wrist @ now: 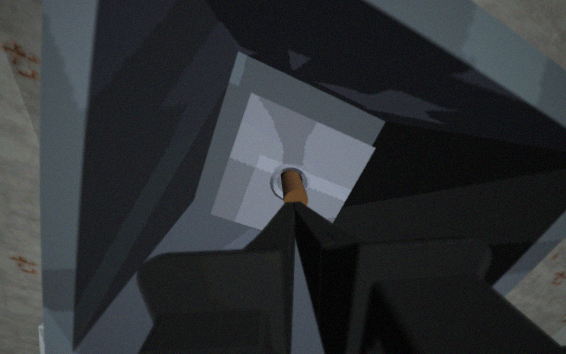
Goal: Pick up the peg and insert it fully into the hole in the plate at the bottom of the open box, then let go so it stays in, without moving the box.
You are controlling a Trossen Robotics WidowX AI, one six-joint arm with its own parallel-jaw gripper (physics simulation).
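Frame: origin at the arm's base, x ahead, y left, z up, level; millimetres.
Where they show: gripper, fingertip midpoint: (292, 209).
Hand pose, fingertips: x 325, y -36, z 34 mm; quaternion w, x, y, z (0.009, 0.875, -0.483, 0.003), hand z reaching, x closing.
After its pixels a point has its place.
The orange-brown peg (294, 189) @[x 335, y -31, z 33 mm] stands in the ringed hole of the pale square plate (336, 155) @[x 362, y -53, z 4 mm] at the bottom of the open box (65, 150) @[x 334, y 40, z 84 mm]. Its upper part sticks up out of the hole, and the hole's rim shows around it. How deep the peg sits cannot be told. My gripper (292, 209) @[x 325, y -36, z 35 mm] is shut with its fingertips together and nothing between them. The tips point down into the box above the plate and cover the near edge of the peg's top in the view. The plate's near corner is hidden behind the fingers.
The box's tall grey walls surround the fingers on all sides, with the dark inner faces at left, top and right. Outside the box, a stone-like surface (17, 175) @[x 187, y 187, z -54 mm] with reddish marks shows at the left and right edges.
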